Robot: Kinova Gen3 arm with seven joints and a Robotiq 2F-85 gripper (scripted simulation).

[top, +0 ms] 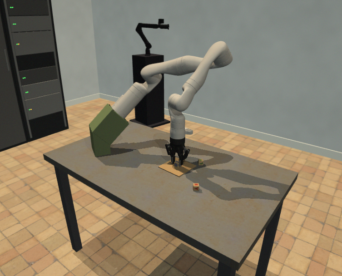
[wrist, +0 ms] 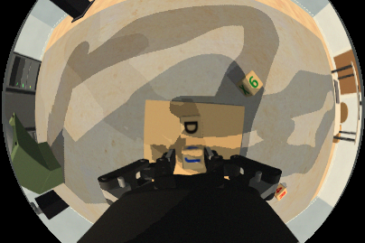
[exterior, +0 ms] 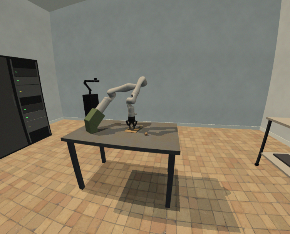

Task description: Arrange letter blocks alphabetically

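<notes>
My gripper is now 30 mm above the tan mat.
</notes>
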